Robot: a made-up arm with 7 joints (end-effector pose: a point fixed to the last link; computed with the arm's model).
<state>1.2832 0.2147 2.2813 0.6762 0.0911 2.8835 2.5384</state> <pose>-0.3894 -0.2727 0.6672 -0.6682 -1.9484 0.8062</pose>
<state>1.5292 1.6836 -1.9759 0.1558 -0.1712 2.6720 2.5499</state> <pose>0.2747 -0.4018 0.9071 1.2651 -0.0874 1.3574</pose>
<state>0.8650 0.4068 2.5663 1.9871 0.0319 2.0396 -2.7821</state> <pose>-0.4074 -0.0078 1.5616 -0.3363 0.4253 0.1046</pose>
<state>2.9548 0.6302 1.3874 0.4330 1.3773 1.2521 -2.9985</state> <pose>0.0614 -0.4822 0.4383 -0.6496 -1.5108 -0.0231</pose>
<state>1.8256 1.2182 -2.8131 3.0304 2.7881 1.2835 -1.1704</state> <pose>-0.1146 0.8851 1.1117 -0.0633 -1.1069 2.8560</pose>
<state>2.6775 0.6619 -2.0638 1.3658 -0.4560 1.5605 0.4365</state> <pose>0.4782 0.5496 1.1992 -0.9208 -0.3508 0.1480</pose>
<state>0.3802 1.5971 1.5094 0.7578 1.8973 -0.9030 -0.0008</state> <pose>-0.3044 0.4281 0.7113 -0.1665 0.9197 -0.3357</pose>
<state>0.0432 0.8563 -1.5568 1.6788 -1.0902 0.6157 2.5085</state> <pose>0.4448 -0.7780 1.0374 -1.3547 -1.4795 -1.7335</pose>
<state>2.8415 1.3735 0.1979 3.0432 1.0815 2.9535 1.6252</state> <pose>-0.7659 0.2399 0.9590 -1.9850 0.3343 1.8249</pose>
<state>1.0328 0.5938 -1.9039 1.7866 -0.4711 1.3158 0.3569</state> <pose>0.6701 -0.2872 1.3564 -1.1543 -0.0996 -0.9355</pose>
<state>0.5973 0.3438 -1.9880 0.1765 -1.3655 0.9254 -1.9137</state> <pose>0.0383 -0.4784 0.4202 0.7893 1.1349 1.7594</pose>
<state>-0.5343 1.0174 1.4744 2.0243 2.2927 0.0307 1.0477</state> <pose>0.8190 0.1741 1.0406 -1.6410 -1.5429 1.5714</pose>
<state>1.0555 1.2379 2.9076 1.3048 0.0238 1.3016 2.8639</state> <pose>-0.1227 -0.0171 1.5827 -0.6935 1.3708 1.0812</pose>
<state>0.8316 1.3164 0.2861 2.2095 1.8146 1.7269 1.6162</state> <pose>0.5217 0.7214 0.5088 0.2627 2.4094 -0.6912</pose>
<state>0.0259 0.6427 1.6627 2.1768 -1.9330 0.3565 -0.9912</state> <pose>0.3907 0.4911 1.4581 -1.6375 -1.9827 1.5371</pose>
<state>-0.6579 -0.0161 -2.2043 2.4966 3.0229 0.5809 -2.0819</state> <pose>-0.4157 -0.1640 1.6442 -2.5806 -1.5166 -0.4059</pose>
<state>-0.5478 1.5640 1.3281 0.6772 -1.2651 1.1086 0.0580</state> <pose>0.1523 0.5798 0.6031 0.4147 0.3345 1.9052</pose>
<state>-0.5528 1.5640 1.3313 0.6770 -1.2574 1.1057 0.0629</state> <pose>0.1552 0.5795 0.6050 0.4225 0.3359 1.8929</pose>
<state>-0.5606 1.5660 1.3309 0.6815 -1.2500 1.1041 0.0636</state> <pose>0.1623 0.5788 0.6047 0.4310 0.3388 1.8770</pose>
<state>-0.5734 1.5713 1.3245 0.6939 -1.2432 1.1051 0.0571</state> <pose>0.1767 0.5771 0.6003 0.4403 0.3438 1.8550</pose>
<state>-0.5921 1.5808 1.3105 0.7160 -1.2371 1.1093 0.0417</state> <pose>0.1997 0.5737 0.5906 0.4507 0.3519 1.8258</pose>
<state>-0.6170 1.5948 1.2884 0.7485 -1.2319 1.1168 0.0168</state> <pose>0.2313 0.5671 0.5747 0.4625 0.3631 1.7891</pose>
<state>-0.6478 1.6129 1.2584 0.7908 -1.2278 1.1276 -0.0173</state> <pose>0.2700 0.5557 0.5521 0.4751 0.3778 1.7462</pose>
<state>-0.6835 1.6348 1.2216 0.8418 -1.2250 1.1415 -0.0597</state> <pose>0.3133 0.5381 0.5228 0.4884 0.3957 1.6988</pose>
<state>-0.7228 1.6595 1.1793 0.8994 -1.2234 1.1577 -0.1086</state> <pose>0.3576 0.5133 0.4875 0.5024 0.4170 1.6491</pose>
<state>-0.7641 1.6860 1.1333 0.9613 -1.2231 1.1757 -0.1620</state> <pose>0.3993 0.4816 0.4475 0.5166 0.4413 1.5995</pose>
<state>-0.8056 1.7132 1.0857 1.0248 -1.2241 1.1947 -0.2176</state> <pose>0.4354 0.4444 0.4047 0.5309 0.4678 1.5527</pose>
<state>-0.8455 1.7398 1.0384 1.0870 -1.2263 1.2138 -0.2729</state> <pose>0.4637 0.4041 0.3614 0.5449 0.4957 1.5106</pose>
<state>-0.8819 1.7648 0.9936 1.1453 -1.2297 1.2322 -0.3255</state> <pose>0.4834 0.3639 0.3202 0.5581 0.5236 1.4752</pose>
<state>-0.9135 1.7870 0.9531 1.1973 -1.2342 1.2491 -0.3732</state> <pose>0.4954 0.3264 0.2832 0.5696 0.5503 1.4473</pose>
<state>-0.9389 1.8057 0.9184 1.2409 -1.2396 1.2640 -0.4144</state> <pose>0.5012 0.2944 0.2520 0.5789 0.5745 1.4281</pose>
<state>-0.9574 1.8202 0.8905 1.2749 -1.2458 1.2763 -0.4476</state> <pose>0.5026 0.2695 0.2274 0.5849 0.5953 1.4171</pose>
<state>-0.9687 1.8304 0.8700 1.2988 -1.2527 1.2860 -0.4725</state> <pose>0.5016 0.2524 0.2099 0.5872 0.6120 1.4143</pose>
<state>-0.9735 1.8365 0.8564 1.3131 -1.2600 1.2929 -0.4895</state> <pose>0.4995 0.2428 0.1987 0.5858 0.6243 1.4184</pose>
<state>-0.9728 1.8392 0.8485 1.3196 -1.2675 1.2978 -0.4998</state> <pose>0.4970 0.2395 0.1927 0.5811 0.6333 1.4279</pose>
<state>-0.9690 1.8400 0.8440 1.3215 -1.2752 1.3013 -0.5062</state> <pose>0.4944 0.2397 0.1897 0.5745 0.6399 1.4405</pose>
